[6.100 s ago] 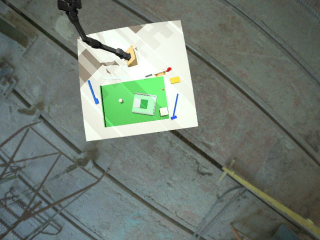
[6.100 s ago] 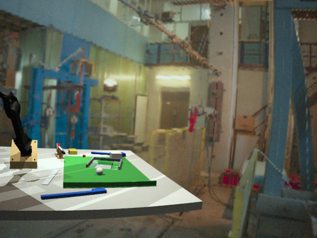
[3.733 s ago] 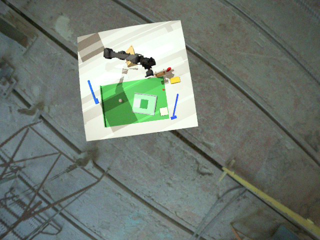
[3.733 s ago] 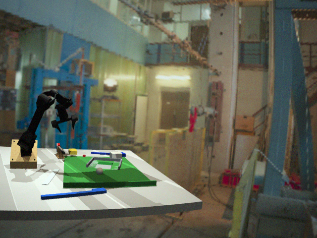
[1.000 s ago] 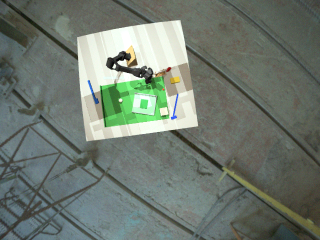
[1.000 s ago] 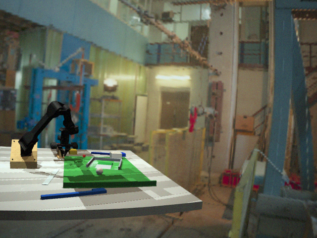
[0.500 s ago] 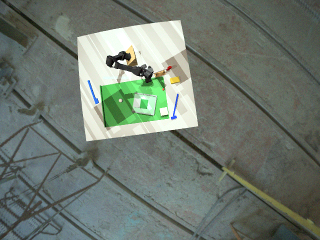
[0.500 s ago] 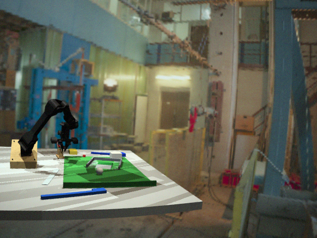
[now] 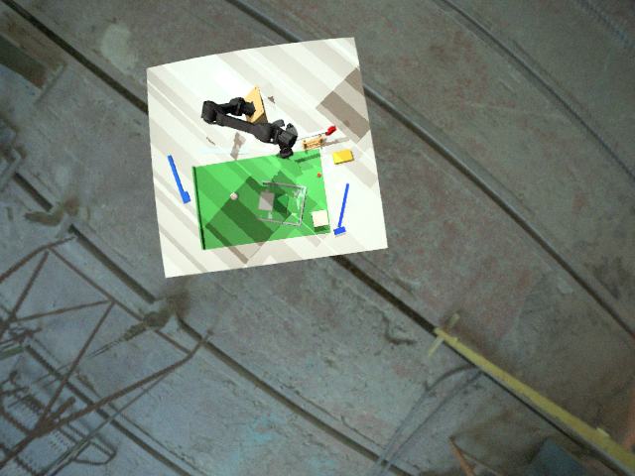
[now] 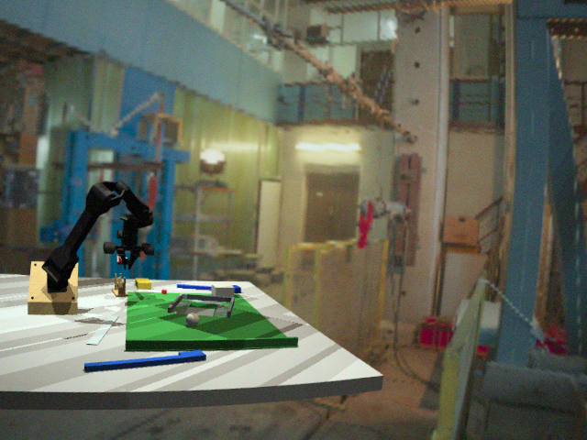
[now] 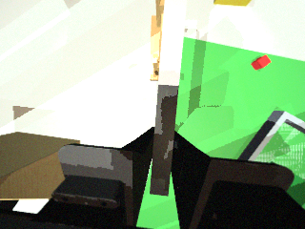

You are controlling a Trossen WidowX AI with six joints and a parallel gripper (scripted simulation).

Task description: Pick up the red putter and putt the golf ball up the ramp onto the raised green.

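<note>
Right now my gripper tip is 12 cm to the right of the red putter and 2 cm below it. Also, from my gripper tip: yellow block: 27 cm to the left, 12 cm ahead, 11 cm below; wooden stand: 14 cm to the left, 9 cm below; small red marker: 18 cm ahead, 11 cm to the left, 11 cm below.
</note>
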